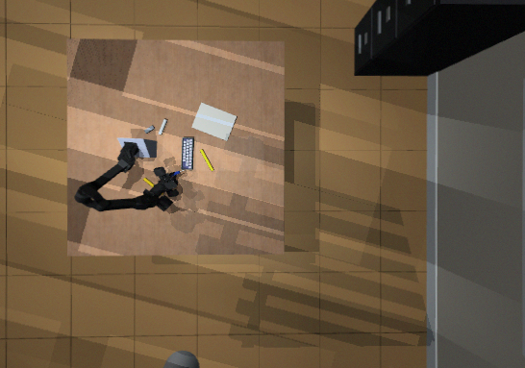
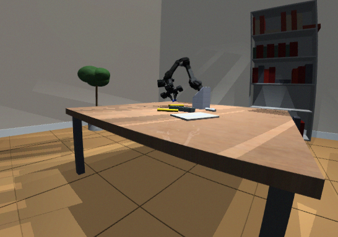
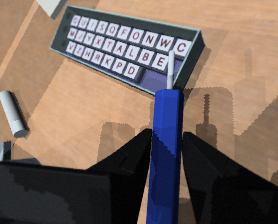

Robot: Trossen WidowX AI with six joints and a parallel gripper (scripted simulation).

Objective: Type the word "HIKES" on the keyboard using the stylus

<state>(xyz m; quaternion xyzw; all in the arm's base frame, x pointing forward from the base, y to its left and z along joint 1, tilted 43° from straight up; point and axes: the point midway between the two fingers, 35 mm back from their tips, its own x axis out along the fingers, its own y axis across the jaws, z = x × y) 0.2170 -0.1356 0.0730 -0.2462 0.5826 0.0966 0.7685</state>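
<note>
Now: the stylus tip 40 mm ahead of my gripper tip and 20 mm to the left of it. The rest, counted from my gripper tip: white paper sheet: 330 mm to the left, 180 mm ahead, 60 mm below; blue stylus: 10 mm to the left, 10 mm ahead.
</note>
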